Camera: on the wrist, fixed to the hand. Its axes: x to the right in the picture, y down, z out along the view.
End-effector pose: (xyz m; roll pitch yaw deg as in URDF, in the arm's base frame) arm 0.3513 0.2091 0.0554 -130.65 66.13 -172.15
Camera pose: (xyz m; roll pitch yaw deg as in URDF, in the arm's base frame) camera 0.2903 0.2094 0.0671 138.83 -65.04 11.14
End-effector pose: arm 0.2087 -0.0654 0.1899 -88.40 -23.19 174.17
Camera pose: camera 0.2159 -0.0192 0.2308 99.72 24.90 -5.47
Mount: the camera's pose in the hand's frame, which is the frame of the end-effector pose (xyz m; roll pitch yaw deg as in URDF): 0.0138 -0.0399 -0.0456 11.17 0.37 178.30
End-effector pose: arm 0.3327 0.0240 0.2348 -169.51 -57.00 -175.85
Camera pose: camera 0.3710 -0.0042 0.2748 -176.64 56.91 7.34
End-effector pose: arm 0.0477 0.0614 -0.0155 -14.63 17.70 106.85
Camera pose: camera 0.0949 0.0786 -0.0521 26.29 -16.91 -74.77
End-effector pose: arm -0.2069 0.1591 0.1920 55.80 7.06 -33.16
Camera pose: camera -0.1931 0.1683 0.1321 -44.45 -8.26 145.57
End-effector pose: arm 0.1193 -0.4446 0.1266 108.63 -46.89 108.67
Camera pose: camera 0.0578 -0.4375 0.1208 -97.26 45.16 -71.06
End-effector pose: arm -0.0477 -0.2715 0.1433 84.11 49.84 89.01
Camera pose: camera -0.0894 -0.2958 0.1041 -72.26 -51.49 -91.86
